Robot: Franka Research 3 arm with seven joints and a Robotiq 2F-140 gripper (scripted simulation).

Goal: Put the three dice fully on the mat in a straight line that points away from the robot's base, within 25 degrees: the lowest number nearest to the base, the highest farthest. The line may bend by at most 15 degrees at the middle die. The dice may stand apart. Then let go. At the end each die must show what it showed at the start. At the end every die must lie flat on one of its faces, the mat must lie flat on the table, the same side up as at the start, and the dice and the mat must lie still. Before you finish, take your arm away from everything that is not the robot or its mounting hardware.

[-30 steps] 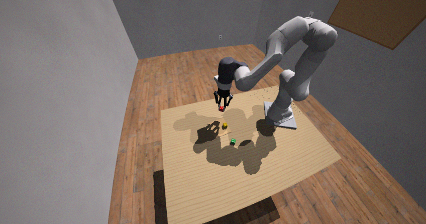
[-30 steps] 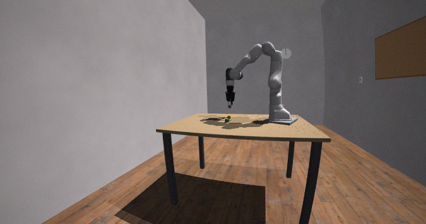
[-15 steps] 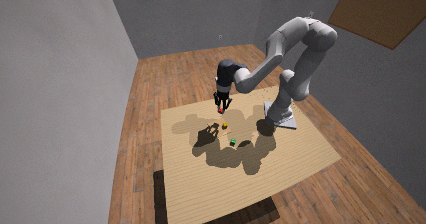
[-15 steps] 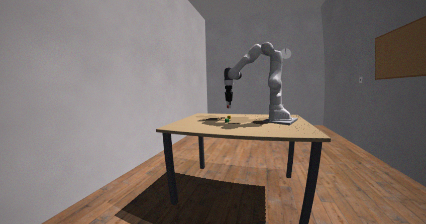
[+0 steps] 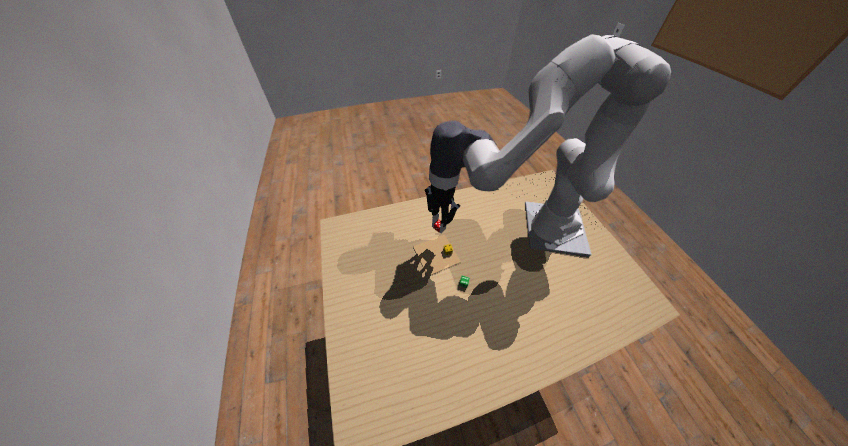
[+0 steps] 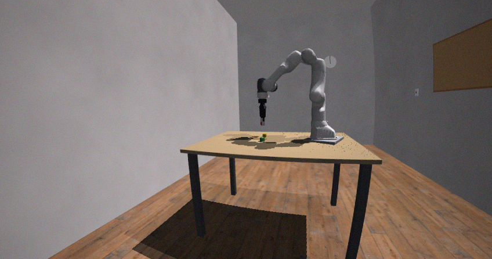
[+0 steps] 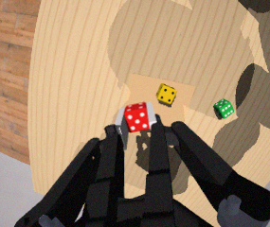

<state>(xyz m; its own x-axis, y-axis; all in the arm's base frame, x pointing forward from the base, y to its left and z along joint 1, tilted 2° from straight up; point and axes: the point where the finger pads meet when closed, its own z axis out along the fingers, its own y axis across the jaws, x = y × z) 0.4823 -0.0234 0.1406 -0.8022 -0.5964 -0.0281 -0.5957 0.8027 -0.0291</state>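
My gripper is now 1 cm short of the tan mat, 5 cm to the right of it and 14 cm above it. From my hand the other things lie so: yellow die 3 cm behind, 5 cm to the left, 12 cm below; green die 6 cm behind, 19 cm to the left, 12 cm below; red die 2 cm below.
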